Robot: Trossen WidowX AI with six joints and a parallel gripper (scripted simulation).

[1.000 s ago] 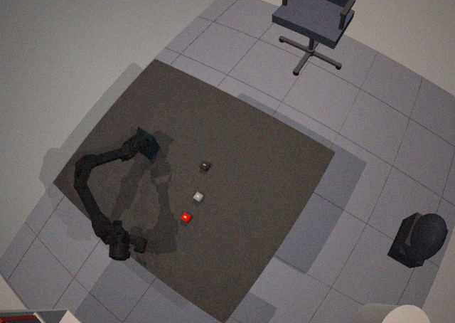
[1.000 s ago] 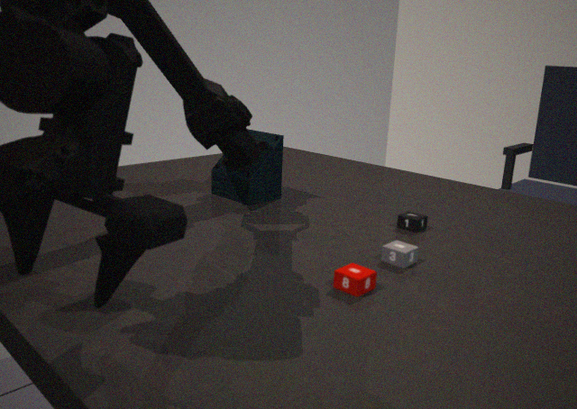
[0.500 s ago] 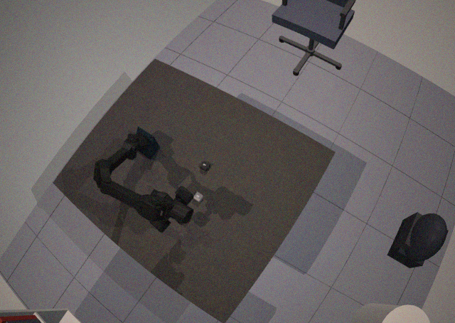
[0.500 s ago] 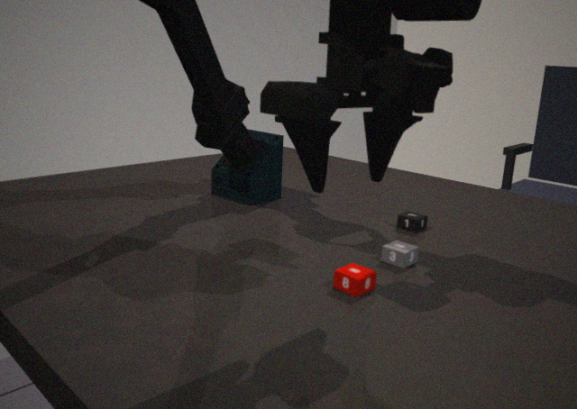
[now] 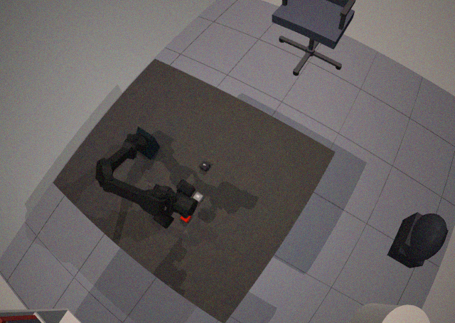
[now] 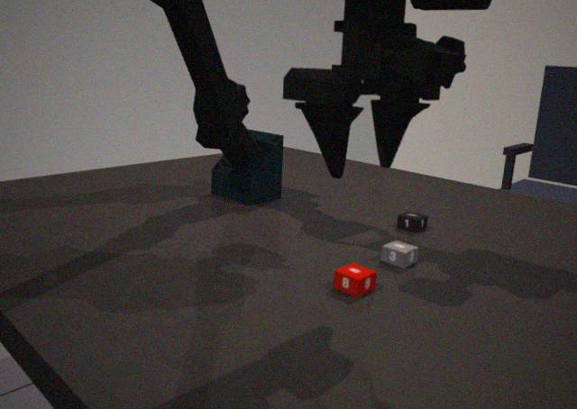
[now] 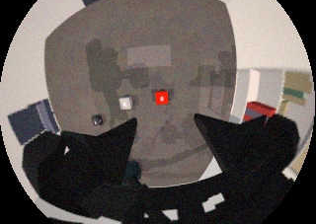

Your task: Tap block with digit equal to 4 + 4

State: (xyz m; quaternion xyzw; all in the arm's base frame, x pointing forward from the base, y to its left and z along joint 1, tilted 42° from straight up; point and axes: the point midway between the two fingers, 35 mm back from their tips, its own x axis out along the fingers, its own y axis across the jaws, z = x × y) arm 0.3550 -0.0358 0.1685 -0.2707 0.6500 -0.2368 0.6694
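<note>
The red block marked 8 lies 120 mm below my gripper tip. From my gripper tip the other things lie so: grey block marked 3: 10 mm behind, 100 mm to the left, 120 mm below; then black block marked 1: 70 mm behind, 230 mm to the left, 120 mm below.
</note>
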